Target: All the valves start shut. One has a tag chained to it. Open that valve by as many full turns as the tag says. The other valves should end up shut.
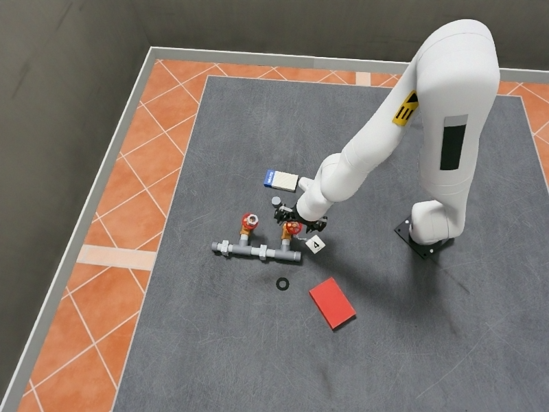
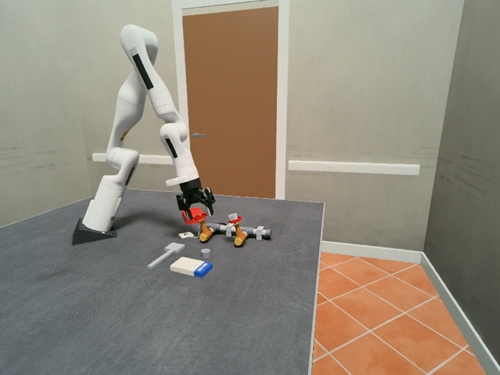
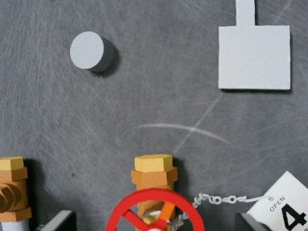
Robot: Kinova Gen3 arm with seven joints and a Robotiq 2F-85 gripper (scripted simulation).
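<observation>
Now: hand 70 mm past the white tag, 20 mm to the right of it and 90 mm above it. Round my hand: grey paddle: 60 mm behind, 130 mm to the right, 90 mm below; blue box: 50 mm ahead, 210 mm to the right, 80 mm below; red block: 120 mm behind, 200 mm to the left, 80 mm below.
</observation>
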